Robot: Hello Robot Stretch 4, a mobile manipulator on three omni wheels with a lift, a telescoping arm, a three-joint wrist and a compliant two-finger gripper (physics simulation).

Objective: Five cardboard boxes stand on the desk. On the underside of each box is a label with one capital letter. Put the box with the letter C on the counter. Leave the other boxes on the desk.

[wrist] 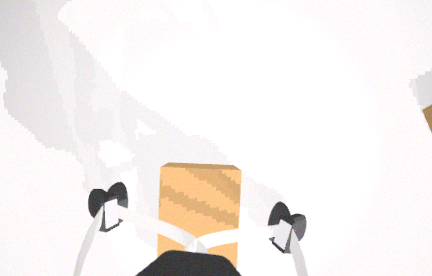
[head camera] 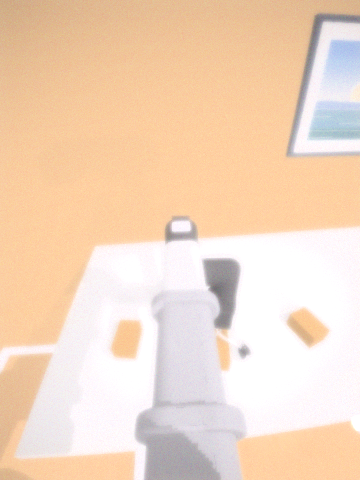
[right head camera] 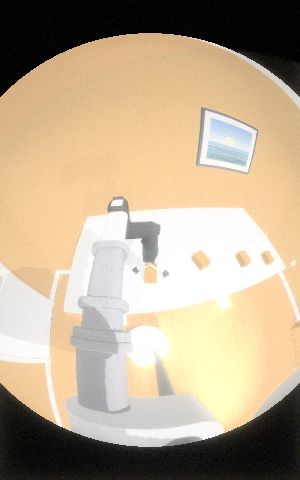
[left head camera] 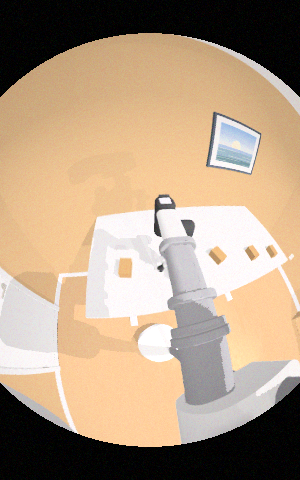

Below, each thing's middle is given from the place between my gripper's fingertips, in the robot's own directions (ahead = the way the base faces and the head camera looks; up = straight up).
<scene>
I see my gripper 620 mm short of the framed seascape picture [right head camera: 225, 142], 640 mm to the left of it and 600 mm below it.
</scene>
